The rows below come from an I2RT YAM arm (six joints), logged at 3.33 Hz.
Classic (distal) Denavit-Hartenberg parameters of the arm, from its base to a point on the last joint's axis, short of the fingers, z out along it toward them. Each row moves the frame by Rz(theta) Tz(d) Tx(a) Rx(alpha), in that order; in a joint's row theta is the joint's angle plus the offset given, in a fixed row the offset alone. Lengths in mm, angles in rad.
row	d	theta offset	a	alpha
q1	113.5	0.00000	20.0	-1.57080
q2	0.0	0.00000	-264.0	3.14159
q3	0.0	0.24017	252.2	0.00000
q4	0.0	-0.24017	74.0	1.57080
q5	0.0	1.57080	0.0	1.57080
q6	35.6	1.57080	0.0	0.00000
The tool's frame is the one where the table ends.
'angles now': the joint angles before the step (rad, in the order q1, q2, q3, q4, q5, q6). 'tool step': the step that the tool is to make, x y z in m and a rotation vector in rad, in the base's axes. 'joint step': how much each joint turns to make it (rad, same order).
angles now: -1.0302, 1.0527, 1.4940, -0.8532, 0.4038, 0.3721
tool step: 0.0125, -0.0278, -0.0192, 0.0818, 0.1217, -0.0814
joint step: -0.0020, 0.0978, -0.0003, -0.0254, 0.0991, -0.0214
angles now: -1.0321, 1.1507, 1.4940, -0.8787, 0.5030, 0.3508
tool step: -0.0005, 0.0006, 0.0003, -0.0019, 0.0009, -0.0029
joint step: -0.0001, -0.0022, -0.0003, -0.0007, 0.0033, -0.0001
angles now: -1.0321, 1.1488, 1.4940, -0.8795, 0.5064, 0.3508
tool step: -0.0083, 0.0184, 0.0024, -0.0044, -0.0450, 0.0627
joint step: 0.0001, -0.0696, -0.0279, -0.0150, -0.0724, 0.0004
